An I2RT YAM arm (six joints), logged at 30 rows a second.
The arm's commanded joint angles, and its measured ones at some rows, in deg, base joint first. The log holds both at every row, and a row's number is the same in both.
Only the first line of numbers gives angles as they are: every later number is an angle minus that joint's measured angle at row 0.
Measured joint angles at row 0:
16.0 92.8 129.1 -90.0 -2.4 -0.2
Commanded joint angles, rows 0 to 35:
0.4 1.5 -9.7 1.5 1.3 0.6
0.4 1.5 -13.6 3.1 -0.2 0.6
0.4 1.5 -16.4 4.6 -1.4 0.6
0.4 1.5 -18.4 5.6 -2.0 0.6
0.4 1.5 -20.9 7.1 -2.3 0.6
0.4 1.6 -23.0 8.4 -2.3 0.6
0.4 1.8 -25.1 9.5 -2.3 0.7
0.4 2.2 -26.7 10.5 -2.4 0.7
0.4 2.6 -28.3 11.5 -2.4 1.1
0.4 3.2 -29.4 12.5 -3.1 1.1
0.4 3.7 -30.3 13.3 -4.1 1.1
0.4 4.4 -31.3 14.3 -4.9 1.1
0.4 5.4 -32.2 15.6 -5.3 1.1
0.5 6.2 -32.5 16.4 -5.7 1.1
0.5 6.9 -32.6 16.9 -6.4 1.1
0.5 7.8 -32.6 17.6 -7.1 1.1
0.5 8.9 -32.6 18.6 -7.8 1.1
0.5 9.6 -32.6 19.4 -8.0 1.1
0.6 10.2 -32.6 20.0 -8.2 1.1
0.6 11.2 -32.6 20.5 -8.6 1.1
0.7 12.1 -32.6 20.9 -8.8 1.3
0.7 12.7 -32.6 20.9 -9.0 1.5
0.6 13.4 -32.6 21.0 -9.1 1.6
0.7 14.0 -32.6 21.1 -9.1 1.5
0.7 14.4 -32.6 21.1 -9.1 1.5
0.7 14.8 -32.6 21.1 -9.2 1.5
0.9 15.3 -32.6 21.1 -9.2 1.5
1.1 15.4 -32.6 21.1 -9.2 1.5
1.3 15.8 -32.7 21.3 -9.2 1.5
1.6 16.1 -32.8 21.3 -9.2 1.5
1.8 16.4 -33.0 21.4 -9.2 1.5
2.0 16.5 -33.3 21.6 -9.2 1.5
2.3 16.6 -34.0 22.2 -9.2 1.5
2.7 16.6 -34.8 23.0 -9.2 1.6
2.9 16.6 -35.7 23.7 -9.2 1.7
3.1 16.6 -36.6 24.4 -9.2 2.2
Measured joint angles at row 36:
1.8 15.6 -34.1 23.3 -8.3 1.5
